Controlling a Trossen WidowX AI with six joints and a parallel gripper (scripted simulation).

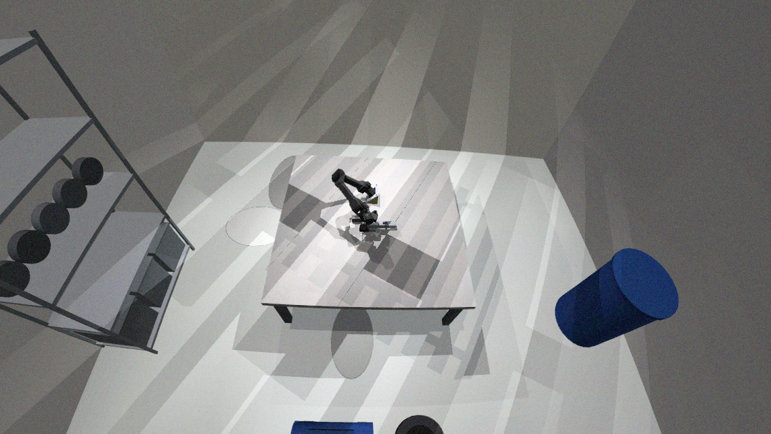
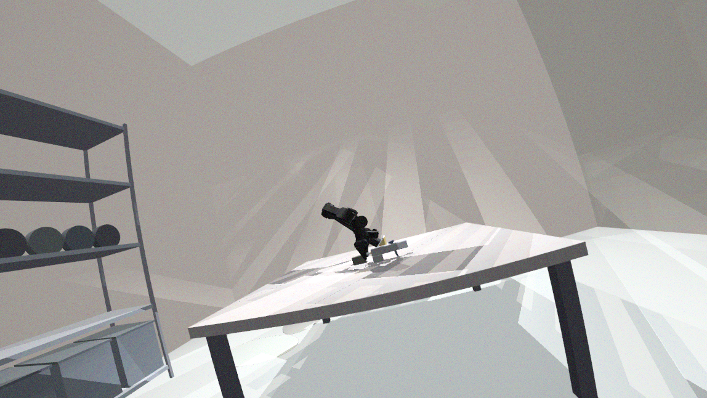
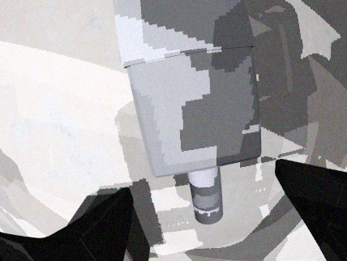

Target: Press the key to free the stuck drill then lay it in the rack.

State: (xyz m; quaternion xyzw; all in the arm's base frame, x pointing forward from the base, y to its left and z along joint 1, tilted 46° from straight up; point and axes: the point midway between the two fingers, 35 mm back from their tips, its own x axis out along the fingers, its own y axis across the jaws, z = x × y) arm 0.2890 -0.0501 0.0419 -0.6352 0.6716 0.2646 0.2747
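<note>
Right now the drill is 6 cm to the left of my gripper tip and 2 cm above it. The rest, counted from my gripper tip: rack (8 cm behind, 5 cm to the right, 1 cm below); grey housing (12 cm to the left, 2 cm above).
</note>
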